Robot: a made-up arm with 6 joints.
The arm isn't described. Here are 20 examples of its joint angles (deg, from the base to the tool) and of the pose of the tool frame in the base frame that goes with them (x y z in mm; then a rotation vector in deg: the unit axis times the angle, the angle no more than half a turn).
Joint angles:
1: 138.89 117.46 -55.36 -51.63 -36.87 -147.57
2: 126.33 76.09 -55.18 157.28 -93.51 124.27
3: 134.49 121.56 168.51 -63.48 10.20 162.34
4: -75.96 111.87 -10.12 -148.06 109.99 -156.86
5: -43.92 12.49 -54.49 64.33 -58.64 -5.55
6: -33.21 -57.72 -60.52 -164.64 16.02 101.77
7: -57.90 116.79 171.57 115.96 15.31 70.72
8: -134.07 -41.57 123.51 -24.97 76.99 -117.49
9: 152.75 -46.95 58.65 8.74 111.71 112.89
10: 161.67 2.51 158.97 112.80 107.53 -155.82
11: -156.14 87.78 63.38 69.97 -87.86 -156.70
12: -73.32 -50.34 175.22 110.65 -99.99 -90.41
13: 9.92 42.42 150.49 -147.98 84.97 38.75
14: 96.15 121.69 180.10 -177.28 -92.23 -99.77
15: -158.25 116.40 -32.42 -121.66 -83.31 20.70
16: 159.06 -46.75 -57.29 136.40 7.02 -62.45
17: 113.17 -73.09 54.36 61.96 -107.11 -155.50
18: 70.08 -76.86 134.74 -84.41 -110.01 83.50
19: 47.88 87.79 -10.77 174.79 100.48 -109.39
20: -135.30 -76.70 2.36 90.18 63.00 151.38
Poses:
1: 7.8 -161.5 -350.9 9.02 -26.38 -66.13
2: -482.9 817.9 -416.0 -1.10 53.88 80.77
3: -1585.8 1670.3 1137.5 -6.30 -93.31 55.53
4: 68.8 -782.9 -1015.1 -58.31 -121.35 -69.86
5: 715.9 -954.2 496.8 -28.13 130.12 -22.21
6: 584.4 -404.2 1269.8 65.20 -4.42 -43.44
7: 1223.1 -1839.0 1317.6 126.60 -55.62 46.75
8: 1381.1 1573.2 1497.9 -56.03 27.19 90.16
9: 1273.5 -695.2 2530.9 71.74 11.92 -53.20
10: 787.5 -490.4 2279.4 -53.10 92.17 -112.17
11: -2678.8 -930.4 108.0 10.98 49.79 94.26
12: -649.4 1371.6 261.4 -44.50 139.47 -60.24
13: 746.9 -2.2 2815.2 142.28 -37.51 17.69
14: -193.7 1687.5 1199.5 57.99 -84.60 -37.45
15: -296.0 -343.6 -1025.4 -94.46 94.47 -0.65
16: -820.2 291.5 1296.9 -33.45 -100.16 141.40
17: 919.0 -1616.1 1886.5 -151.92 -80.34 2.58
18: -912.1 -1836.7 41.8 -54.04 -159.40 -38.04
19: 853.1 976.5 -691.2 30.70 -118.09 -71.45
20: 823.5 504.3 2300.1 25.81 -40.88 -38.60
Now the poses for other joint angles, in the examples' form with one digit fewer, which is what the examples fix.
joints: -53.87 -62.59 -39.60 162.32 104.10 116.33
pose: 219 -176 1593 97.7 49.3 -67.1
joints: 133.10 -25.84 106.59 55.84 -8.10 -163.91
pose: 1063 -1093 2787 -88.1 -18.5 -64.6
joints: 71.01 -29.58 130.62 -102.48 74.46 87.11
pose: -359 -1761 2040 155.5 -44.5 17.9
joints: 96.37 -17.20 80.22 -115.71 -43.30 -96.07
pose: -86 -609 3272 -5.7 -97.5 -78.1
